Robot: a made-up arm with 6 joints.
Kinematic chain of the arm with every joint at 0, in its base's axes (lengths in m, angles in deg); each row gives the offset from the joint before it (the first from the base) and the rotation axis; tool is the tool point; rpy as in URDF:
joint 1: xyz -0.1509 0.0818 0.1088 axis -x
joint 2: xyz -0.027 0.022 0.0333 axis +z
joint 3: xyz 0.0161 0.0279 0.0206 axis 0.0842 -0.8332 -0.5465
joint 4: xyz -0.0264 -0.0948 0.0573 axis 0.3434 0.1 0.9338
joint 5: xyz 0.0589 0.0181 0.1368 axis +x
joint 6: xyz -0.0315 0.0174 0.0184 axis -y
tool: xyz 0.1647 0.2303 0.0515 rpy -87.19 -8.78 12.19
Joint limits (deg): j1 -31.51..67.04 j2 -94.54..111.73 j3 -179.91..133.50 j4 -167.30..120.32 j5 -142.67..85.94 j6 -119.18..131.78
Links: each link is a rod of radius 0.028 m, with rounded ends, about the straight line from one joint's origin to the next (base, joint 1, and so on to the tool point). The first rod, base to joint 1, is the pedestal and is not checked.
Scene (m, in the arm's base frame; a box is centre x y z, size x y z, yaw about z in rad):
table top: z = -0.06
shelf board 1: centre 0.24 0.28 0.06 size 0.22 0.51 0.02 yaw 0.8
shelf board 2: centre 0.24 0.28 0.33 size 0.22 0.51 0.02 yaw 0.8
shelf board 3: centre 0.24 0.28 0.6 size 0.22 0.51 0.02 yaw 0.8
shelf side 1: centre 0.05 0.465 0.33 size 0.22 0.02 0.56 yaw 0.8
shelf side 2: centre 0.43 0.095 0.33 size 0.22 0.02 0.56 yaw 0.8
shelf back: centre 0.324 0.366 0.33 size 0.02 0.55 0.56 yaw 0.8
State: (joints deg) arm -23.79 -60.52 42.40 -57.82 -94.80 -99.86
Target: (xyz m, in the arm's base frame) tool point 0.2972 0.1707 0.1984
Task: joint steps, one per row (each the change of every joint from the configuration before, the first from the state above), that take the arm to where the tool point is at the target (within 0.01 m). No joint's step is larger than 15 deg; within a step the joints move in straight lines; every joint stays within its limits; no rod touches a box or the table.
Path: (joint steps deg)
1: 3.54 7.35 -11.92 -4.85 14.83 11.68
2: 3.54 7.34 -11.92 -4.85 14.84 11.69
3: 3.54 7.35 -11.92 -4.86 14.83 11.68
4: 3.54 7.34 -11.92 -4.85 14.84 11.69
5: 3.54 7.35 -11.92 -4.85 14.83 11.68
6: 3.54 7.35 -11.92 -4.85 14.84 11.68
7: 3.54 7.34 -11.92 -4.85 14.83 11.69
8: 3.54 7.35 -11.93 -4.85 14.84 11.68

